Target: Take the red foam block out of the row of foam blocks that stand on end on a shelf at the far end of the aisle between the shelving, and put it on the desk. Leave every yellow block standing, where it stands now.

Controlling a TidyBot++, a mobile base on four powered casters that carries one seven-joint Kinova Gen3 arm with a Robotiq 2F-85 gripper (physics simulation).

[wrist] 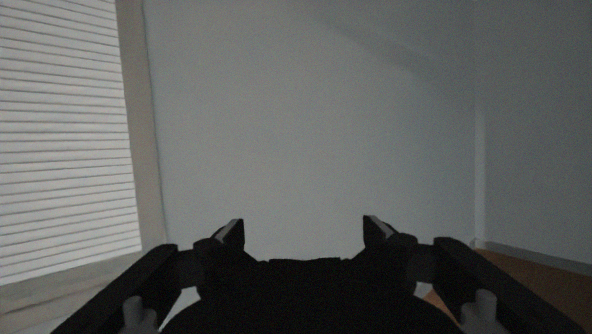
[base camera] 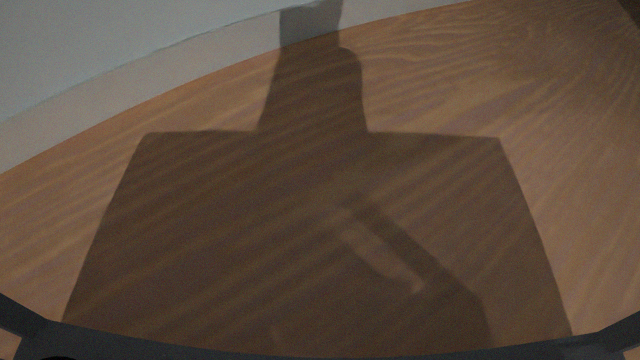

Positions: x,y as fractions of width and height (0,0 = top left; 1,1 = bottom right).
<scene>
In view: my gripper (wrist: 0.51,0.69) and a window with white blinds (wrist: 0.15,0.62).
</scene>
